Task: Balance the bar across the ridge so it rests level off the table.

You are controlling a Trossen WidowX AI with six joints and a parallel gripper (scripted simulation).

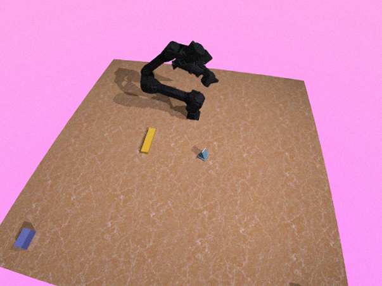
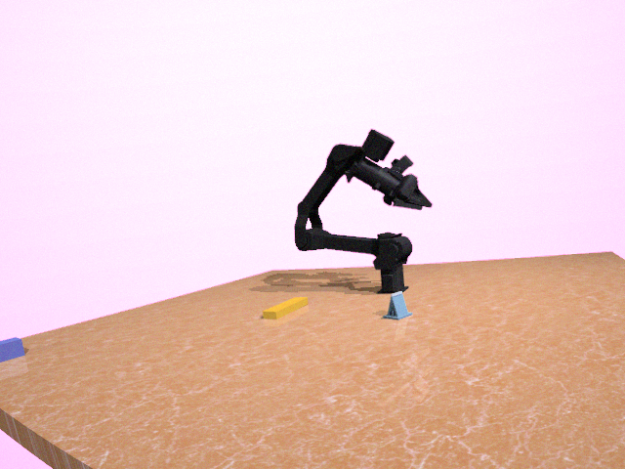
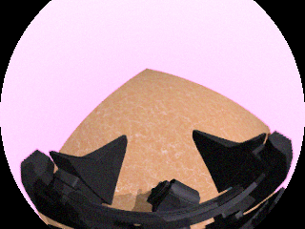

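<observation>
Now: gripper tip 290 mm short of the yellow bar, 260 mm to the left of it and 190 mm above it. Also, from my gripper tip: blue block (820 mm ahead, 580 mm to the right, 180 mm below); then red block (820 mm ahead, 420 mm to the left, 180 mm below).
</observation>
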